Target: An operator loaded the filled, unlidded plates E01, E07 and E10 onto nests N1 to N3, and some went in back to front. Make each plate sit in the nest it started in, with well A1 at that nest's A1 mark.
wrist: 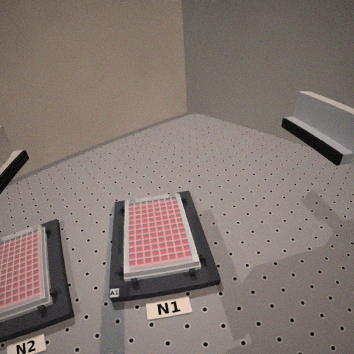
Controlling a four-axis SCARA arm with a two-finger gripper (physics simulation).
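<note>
A plate (159, 232) with pink-red filled wells sits flat in the dark nest N1 (165, 288). The nest's A1 mark (114, 293) is at its near left corner. Another filled plate (19, 270) sits in nest N2 (60, 285) at the lower left, cut off by the view's edge. No plate names can be read, and I cannot tell which corner of either plate holds well A1. Nest N3 does not show. My gripper (155, 118) is open and empty, its fingers wide apart at the left and right edges, above the deck and beyond the plates.
The nests stand on a grey deck (270, 215) with rows of small holes. Name labels N1 (168, 308) and N2 (26, 347) lie in front of the nests. A beige wall (90, 70) and a grey wall (250, 60) meet behind the deck. Shadows fall right of N1.
</note>
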